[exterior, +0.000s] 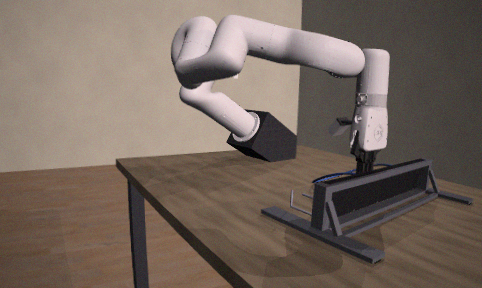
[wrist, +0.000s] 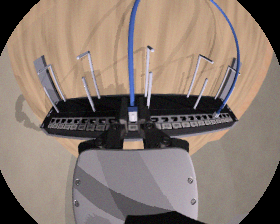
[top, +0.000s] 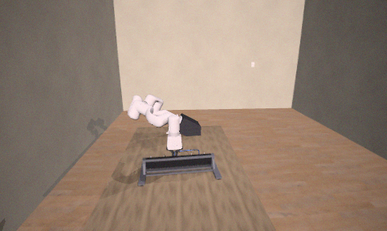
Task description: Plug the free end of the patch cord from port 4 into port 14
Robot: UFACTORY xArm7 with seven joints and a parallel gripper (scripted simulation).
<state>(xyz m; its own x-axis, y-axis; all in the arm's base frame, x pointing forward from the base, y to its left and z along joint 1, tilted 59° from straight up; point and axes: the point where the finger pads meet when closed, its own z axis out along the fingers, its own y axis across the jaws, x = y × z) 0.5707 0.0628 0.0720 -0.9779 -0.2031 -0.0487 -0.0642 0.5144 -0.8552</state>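
Now: the pale plug 20 mm ahead of my hand and 10 mm below it.
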